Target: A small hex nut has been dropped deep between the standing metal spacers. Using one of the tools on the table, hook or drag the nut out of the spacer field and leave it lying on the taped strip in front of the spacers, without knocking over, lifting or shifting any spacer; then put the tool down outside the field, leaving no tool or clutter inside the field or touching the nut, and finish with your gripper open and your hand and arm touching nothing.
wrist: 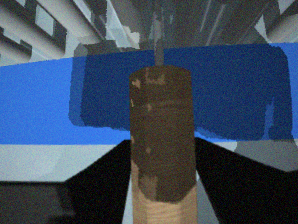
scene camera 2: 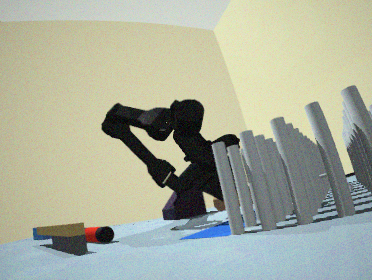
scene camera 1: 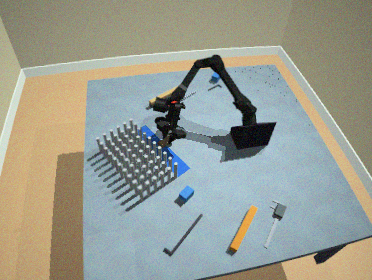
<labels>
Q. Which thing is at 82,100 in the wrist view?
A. A blue taped strip.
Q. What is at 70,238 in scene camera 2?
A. A tan bar.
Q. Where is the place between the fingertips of the gripper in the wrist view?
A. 161,145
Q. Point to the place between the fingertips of the gripper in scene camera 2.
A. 237,201
</labels>
